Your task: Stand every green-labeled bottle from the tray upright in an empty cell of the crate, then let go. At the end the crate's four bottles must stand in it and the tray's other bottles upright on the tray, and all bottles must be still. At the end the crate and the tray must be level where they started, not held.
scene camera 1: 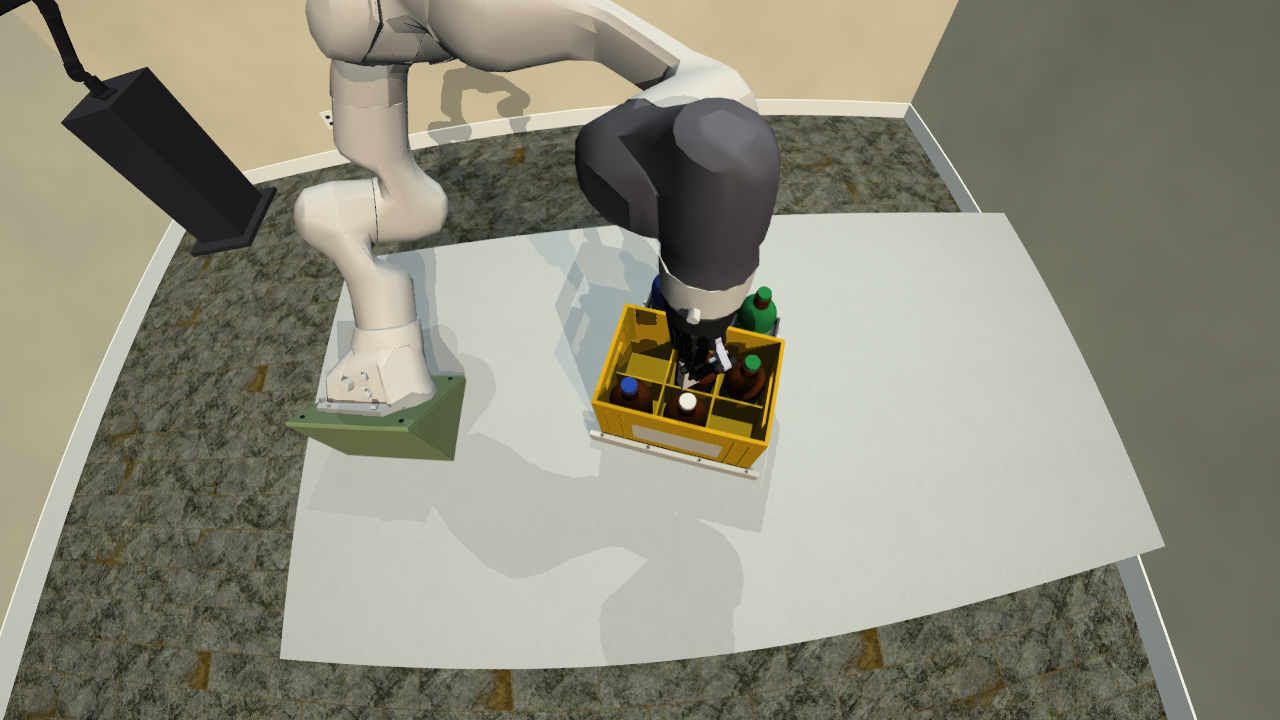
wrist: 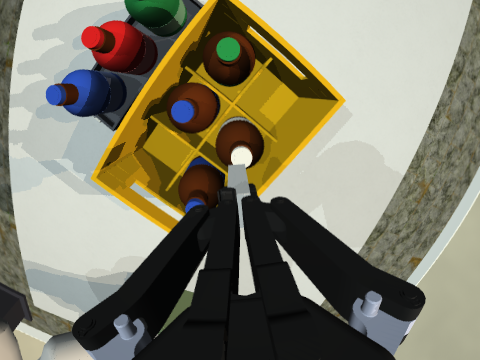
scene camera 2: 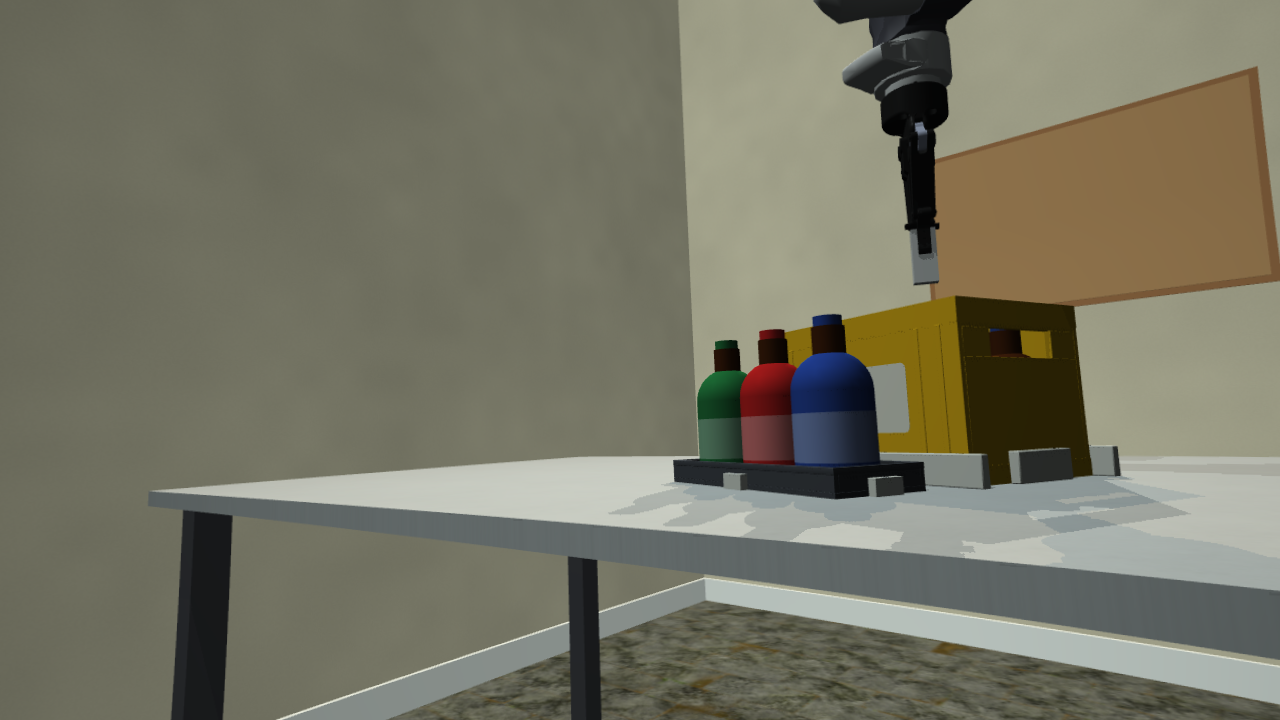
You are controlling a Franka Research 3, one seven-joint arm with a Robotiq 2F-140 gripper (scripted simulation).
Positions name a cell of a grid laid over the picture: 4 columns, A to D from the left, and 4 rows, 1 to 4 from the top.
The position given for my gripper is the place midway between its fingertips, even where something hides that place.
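Labels:
My gripper is visible in the wrist view (B2), in scene camera 1 (C3) and in scene camera 2 (C2).

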